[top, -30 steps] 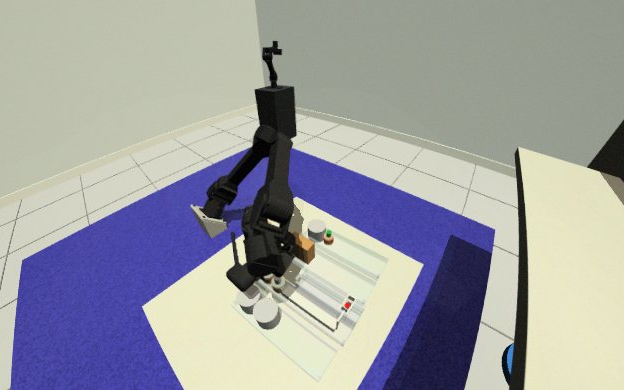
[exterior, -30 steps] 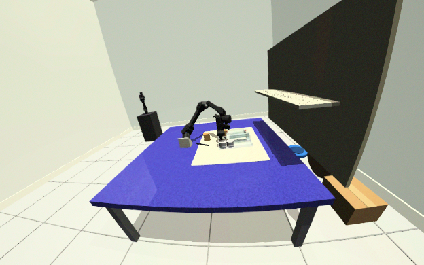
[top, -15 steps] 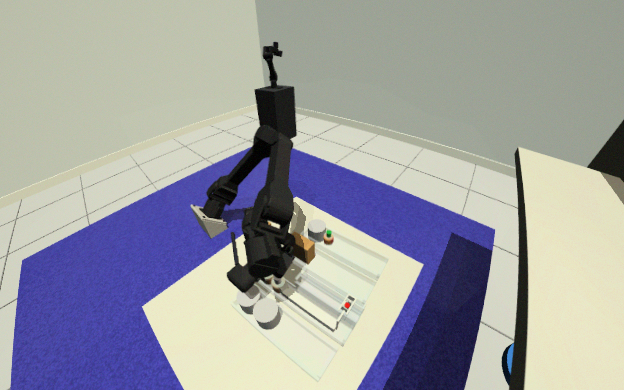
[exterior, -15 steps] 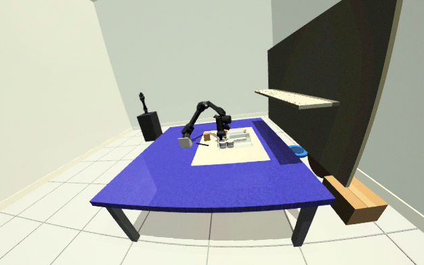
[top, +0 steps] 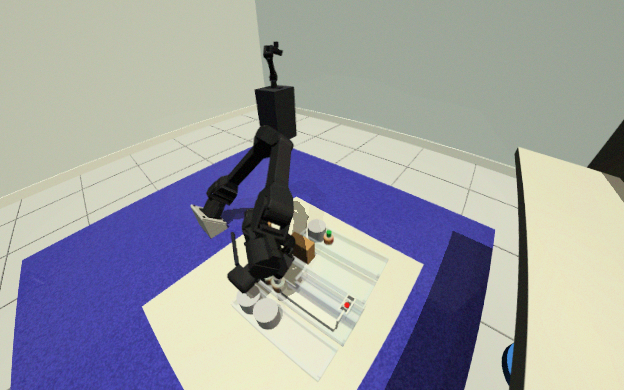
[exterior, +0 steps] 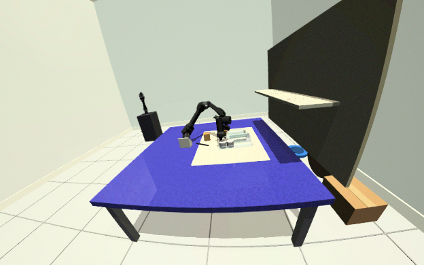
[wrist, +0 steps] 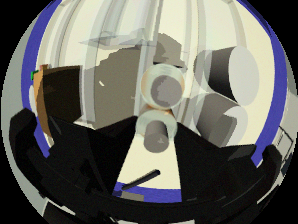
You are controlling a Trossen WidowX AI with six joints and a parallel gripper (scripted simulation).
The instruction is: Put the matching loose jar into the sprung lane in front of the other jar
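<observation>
Right now the brown box is 13 cm to the left of my gripper tip, 1 cm ahead of it and 1 cm above it. From my gripper tip the other things lie so: thin dark upright post 18 cm behind, 2 cm below, 1 cm to the left; red-topped item 22 cm ahead, 4 cm to the left, 4 cm above.
</observation>
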